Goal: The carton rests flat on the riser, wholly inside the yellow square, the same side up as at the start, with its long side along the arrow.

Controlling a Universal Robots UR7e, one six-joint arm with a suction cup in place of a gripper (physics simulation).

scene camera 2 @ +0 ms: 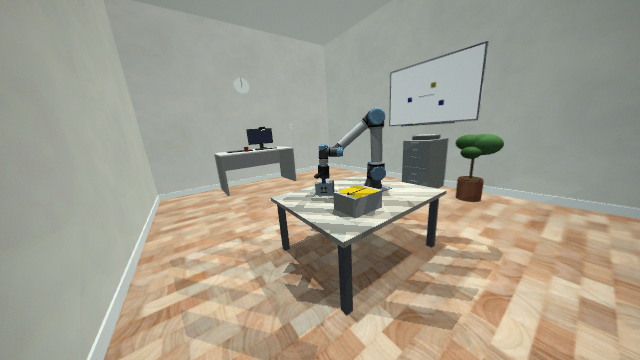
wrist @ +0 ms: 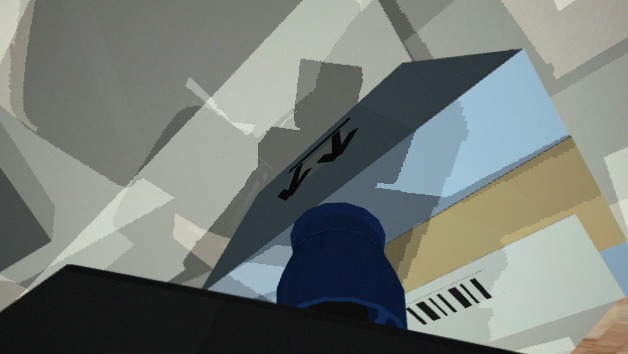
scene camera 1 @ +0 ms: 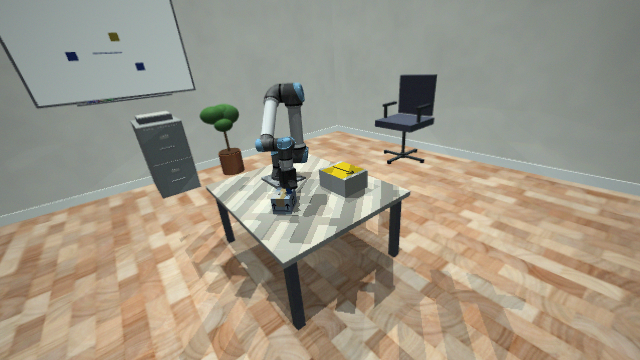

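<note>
The carton is blue-grey with a tan tape strip, a white barcode label on top and black arrows on one side. It stands flat on the table, beside the riser and apart from it. The grey riser bears a yellow square with a black arrow; no carton is on it. My blue suction cup points down at the carton's top, very close to it; whether it touches is hidden. The suction holds nothing.
The table carries the arm's base, the riser and the carton. The riser stands to the carton's right in scene camera 1. A plant, a cabinet and a chair stand away from the table.
</note>
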